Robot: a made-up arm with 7 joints.
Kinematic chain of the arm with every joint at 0, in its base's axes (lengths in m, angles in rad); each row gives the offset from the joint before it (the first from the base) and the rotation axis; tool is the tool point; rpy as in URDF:
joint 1: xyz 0 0 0 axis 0.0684 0.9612 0.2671
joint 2: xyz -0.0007 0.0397 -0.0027 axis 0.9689 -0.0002 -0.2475
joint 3: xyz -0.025 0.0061 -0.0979 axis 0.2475 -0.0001 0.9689
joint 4: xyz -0.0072 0 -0.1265 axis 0.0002 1 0
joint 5: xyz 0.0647 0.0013 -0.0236 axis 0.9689 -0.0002 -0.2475
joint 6: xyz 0.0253 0 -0.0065 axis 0.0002 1 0
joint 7: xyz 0.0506 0 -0.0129 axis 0.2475 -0.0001 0.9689
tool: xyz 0 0 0 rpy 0 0.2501 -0.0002
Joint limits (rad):
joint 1: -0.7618..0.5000
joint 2: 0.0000..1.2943
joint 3: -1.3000..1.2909
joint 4: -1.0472..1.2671
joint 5: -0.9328..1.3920
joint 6: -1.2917..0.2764
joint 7: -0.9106..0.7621
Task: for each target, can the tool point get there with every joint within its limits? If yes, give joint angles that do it. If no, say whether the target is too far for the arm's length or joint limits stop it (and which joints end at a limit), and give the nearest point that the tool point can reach.
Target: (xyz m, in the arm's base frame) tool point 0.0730 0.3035 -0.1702
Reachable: yes | joints 0.0353 1.1786 -0.2792 0.9419 0.0389 -1.1286 0.3272
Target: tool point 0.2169 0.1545 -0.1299
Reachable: yes | joints -0.6181 0.1977 0.7356 -0.0766 0.8971 -0.3555 0.1134
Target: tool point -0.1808 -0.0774 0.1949
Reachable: no: joint limits stop it (at a limit: joint 1, joint 2, joint 3, joint 4) | nearest point -0.0954 -0.0375 -0.0786 | short by 0.289 m
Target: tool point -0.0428 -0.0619 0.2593
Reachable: no: joint limits stop it (at a limit: joint 1, joint 2, joint 4) | nearest point 0.0404 0.1551 0.0792 | short by 0.294 m
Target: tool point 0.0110 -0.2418 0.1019
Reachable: no: joint limits stop it (at a limit: joint 1, joint 2) | nearest point 0.0779 -0.0859 -0.0879 | short by 0.255 m
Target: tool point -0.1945 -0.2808 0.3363
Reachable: no: too far | nearest point -0.0907 -0.0524 -0.0819 | short by 0.488 m
